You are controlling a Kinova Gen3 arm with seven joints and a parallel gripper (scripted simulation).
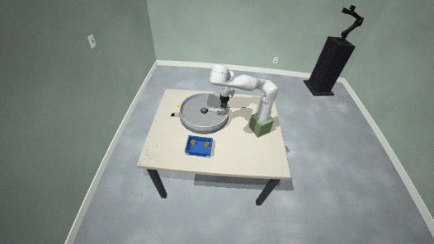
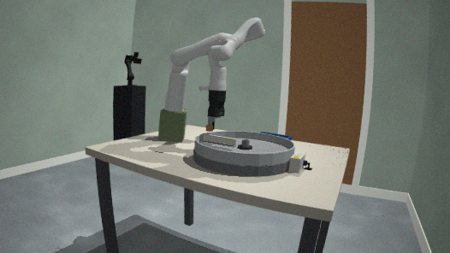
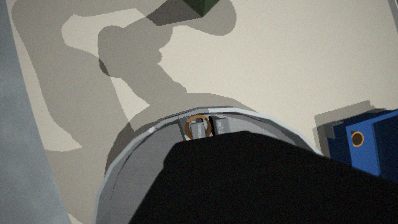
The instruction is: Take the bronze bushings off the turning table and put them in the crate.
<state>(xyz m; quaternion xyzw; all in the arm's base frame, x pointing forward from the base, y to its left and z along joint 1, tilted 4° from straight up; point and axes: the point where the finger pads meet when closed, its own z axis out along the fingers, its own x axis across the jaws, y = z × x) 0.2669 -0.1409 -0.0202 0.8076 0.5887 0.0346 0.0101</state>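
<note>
My gripper is now 28 cm to the right of the blue crate, 24 cm short of it and 10 cm above it. Round my hand: grey turning table: 18 cm ahead, 7 cm below, 6 cm to the right.
</note>
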